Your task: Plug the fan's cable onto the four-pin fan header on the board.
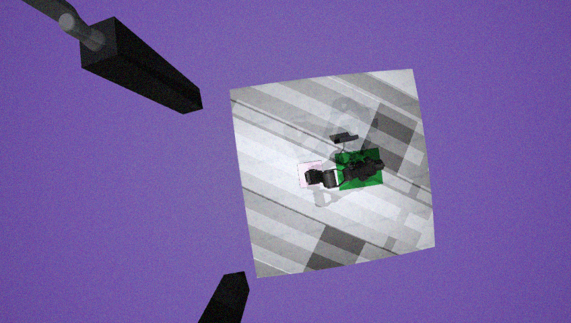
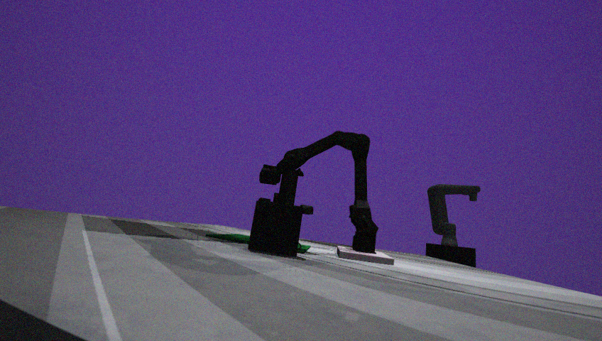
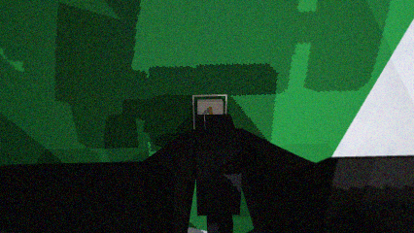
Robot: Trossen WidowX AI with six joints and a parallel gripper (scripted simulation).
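Now: gripper tip 10 mm to the right of the four-pin fan header and 40 mm above it. Round my gripper tip: black fan plug: 10 mm to the left, 10 mm above; then green board: 60 mm ahead, 30 mm to the right, 60 mm below; then black fan: 10 mm behind, 170 mm to the left, 20 mm above.
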